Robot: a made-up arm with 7 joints. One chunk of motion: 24 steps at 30 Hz.
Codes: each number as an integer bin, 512 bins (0 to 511) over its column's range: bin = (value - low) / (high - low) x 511, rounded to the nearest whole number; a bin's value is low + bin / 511 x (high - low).
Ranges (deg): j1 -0.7..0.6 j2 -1.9..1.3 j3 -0.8..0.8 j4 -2.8..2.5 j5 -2.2..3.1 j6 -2..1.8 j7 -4.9..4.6
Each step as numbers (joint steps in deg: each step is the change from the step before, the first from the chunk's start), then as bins.
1 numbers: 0.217 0.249 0.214 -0.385 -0.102 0.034 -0.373
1 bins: 360 343 324 233 202 274 244
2 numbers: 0.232 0.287 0.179 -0.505 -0.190 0.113 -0.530
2 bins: 366 349 313 221 194 284 235
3 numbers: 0.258 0.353 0.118 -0.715 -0.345 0.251 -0.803
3 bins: 377 360 293 201 179 303 220
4 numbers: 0.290 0.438 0.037 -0.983 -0.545 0.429 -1.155
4 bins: 389 373 267 175 160 327 201
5 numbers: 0.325 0.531 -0.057 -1.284 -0.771 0.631 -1.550
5 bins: 403 388 237 146 138 354 180
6 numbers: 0.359 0.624 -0.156 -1.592 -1.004 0.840 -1.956
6 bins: 416 403 206 116 115 382 158
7 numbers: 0.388 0.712 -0.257 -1.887 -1.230 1.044 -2.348
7 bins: 428 417 173 88 94 409 137
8 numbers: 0.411 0.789 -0.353 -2.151 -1.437 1.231 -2.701
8 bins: 437 429 143 63 74 434 118
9 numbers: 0.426 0.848 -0.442 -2.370 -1.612 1.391 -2.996
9 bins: 443 439 114 41 57 456 102
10 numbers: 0.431 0.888 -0.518 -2.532 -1.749 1.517 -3.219
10 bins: 445 445 90 26 43 473 90
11 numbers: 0.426 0.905 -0.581 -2.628 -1.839 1.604 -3.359
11 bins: 443 448 70 17 35 485 83
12 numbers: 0.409 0.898 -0.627 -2.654 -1.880 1.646 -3.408
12 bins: 436 447 55 14 31 490 80
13 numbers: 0.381 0.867 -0.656 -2.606 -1.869 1.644 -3.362
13 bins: 425 442 46 19 32 490 83
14 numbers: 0.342 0.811 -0.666 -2.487 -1.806 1.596 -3.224
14 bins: 410 433 43 30 38 484 90
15 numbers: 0.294 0.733 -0.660 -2.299 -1.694 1.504 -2.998
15 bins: 391 420 45 48 49 471 102
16 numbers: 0.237 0.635 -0.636 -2.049 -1.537 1.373 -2.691
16 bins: 368 405 52 72 64 454 119
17 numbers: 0.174 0.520 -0.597 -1.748 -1.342 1.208 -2.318
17 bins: 344 386 65 101 83 431 139
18 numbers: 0.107 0.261 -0.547 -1.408 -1.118 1.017 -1.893
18 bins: 317 345 81 134 104 406 162
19 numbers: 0.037 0.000 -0.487 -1.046 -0.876 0.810 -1.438
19 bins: 290 303 100 169 128 378 186
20 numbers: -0.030 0.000 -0.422 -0.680 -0.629 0.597 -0.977
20 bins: 263 303 121 204 151 349 211
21 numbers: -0.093 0.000 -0.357 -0.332 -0.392 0.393 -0.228
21 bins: 239 303 141 238 174 322 251
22 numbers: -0.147 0.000 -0.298 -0.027 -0.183 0.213 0.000
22 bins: 217 303 160 267 194 298 264
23 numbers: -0.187 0.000 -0.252 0.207 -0.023 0.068 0.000
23 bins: 202 303 175 290 210 278 264
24 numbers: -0.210 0.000 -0.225 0.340 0.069 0.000 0.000
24 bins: 193 303 184 303 219 269 264
